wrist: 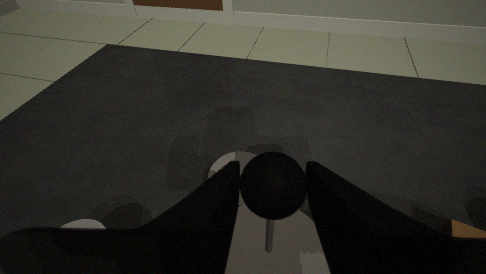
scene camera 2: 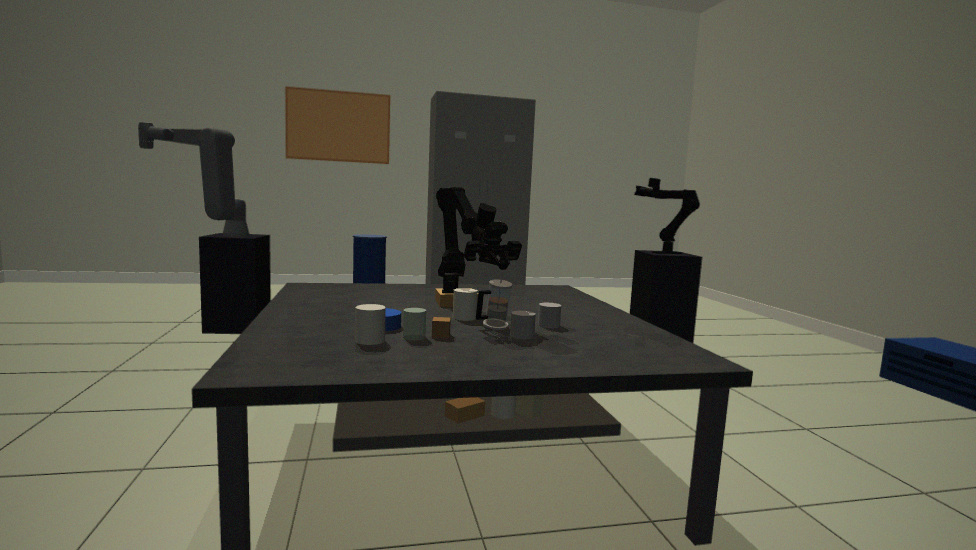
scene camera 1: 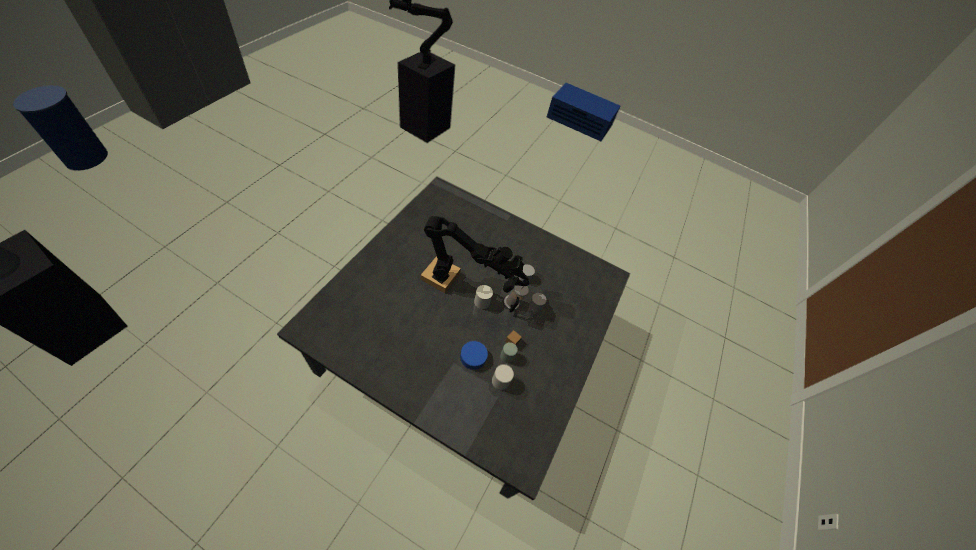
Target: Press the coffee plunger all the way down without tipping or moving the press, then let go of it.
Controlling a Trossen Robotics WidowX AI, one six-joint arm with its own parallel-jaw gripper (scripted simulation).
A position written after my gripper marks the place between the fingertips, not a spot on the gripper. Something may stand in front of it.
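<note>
I can see my gripper (scene camera 2: 504,264), and the same gripper (wrist: 272,169) is visible to me as well.
</note>
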